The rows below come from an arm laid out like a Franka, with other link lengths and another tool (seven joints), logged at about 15 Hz.
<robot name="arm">
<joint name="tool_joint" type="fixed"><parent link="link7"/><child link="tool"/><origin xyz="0.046 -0.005 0.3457" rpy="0.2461 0 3.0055"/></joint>
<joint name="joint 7" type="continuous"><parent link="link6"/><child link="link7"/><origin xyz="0 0.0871 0" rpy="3.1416 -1.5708 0"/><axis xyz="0 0 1"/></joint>
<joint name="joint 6" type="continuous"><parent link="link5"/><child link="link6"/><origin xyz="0 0 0" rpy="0 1.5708 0"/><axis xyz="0 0 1"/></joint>
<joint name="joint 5" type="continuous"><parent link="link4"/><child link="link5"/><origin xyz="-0.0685 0.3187 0" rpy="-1.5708 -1.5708 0"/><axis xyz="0 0 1"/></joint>
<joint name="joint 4" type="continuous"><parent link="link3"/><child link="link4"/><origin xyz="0.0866 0 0" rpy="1.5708 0 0"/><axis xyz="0 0 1"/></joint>
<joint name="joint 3" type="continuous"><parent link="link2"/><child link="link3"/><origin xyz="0 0.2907 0" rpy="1.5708 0 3.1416"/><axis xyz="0 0 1"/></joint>
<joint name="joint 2" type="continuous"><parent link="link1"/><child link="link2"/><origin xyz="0 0 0" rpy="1.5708 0 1.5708"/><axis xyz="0 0 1"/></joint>
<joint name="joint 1" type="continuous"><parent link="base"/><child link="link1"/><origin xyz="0 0 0.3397" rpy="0 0 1.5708"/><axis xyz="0 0 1"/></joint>
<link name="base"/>
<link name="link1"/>
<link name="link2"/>
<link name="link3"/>
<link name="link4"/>
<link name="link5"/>
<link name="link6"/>
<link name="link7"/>
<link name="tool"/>
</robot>
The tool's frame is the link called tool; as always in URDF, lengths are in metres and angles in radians. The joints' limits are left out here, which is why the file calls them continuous.
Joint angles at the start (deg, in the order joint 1, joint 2, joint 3, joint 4, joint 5, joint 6, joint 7):
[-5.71 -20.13 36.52 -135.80 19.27 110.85 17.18]
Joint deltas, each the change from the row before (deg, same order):
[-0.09 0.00 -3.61 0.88 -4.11 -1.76 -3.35]
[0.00 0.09 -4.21 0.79 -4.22 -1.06 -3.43]
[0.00 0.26 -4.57 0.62 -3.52 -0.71 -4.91]
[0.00 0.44 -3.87 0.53 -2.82 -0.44 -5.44]
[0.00 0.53 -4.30 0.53 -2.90 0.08 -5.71]
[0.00 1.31 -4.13 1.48 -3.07 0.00 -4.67]
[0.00 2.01 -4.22 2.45 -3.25 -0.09 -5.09]
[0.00 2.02 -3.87 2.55 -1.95 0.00 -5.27]
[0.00 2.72 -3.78 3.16 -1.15 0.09 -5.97]
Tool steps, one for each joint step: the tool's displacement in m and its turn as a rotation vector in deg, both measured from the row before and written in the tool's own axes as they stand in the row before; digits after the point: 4 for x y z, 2 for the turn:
[-0.0352 0.0053 -0.0150 -0.13 -2.54 -1.17]
[-0.0399 0.0057 -0.0143 -0.46 -2.25 -0.71]
[-0.0399 0.0041 -0.0098 -0.19 -1.66 -1.67]
[-0.0337 0.0018 -0.0050 0.11 -1.51 -2.61]
[-0.0371 0.0002 -0.0035 -0.13 -1.44 -2.48]
[-0.0379 -0.0010 -0.0035 0.04 -1.39 -1.66]
[-0.0416 -0.0017 -0.0038 0.21 -1.68 -1.91]
[-0.0353 -0.0021 -0.0016 -0.07 -0.95 -2.07]
[-0.0340 -0.0007 0.0004 -0.18 -0.64 -2.62]

